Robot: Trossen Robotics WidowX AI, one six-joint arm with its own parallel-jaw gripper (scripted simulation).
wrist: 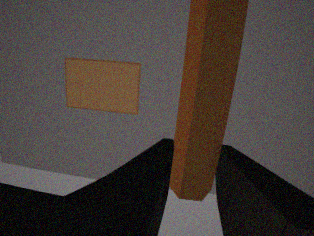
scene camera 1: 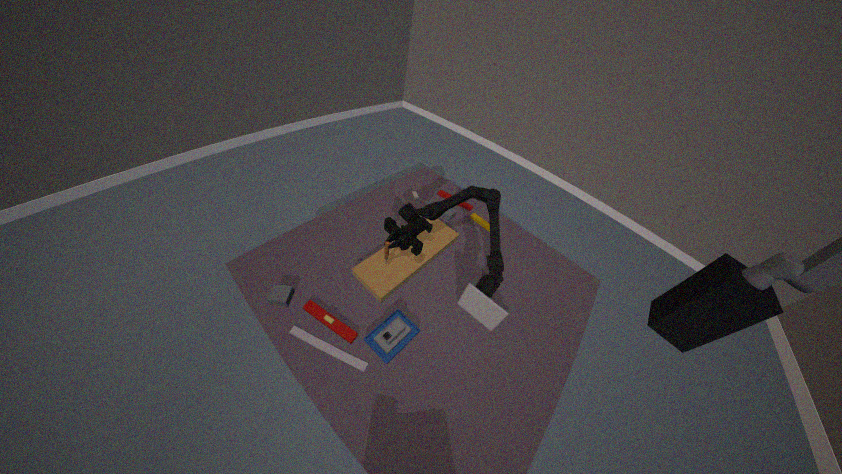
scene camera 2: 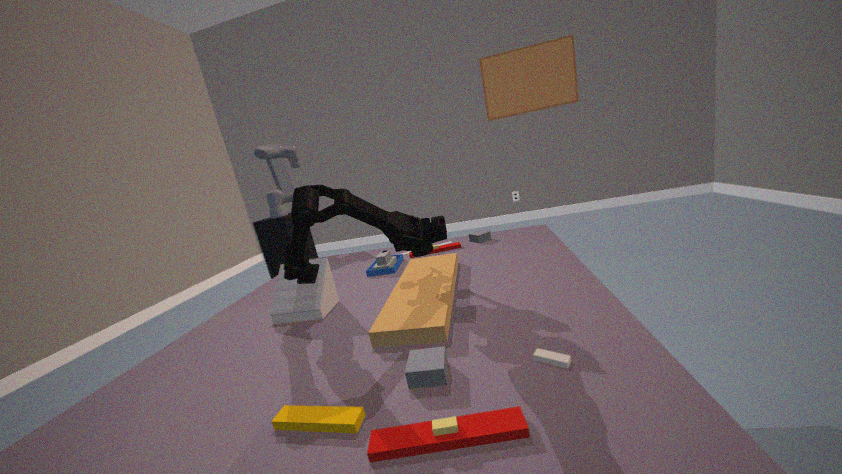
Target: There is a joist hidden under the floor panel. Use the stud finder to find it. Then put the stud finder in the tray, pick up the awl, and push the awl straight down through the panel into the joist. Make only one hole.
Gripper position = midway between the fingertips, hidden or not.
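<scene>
Scene camera 1 shows my gripper (scene camera 1: 386, 245), a red level (scene camera 1: 312, 308) and a white ruler (scene camera 1: 352, 360). Scene camera 2 shows a yellow block (scene camera 2: 341, 419) and a grey block (scene camera 2: 425, 368). In the wrist view, my gripper (wrist: 194, 153) carries an awl (wrist: 213, 46). The yellow block is out of frame in the wrist view. The white ruler is out of frame in the wrist view.
</scene>
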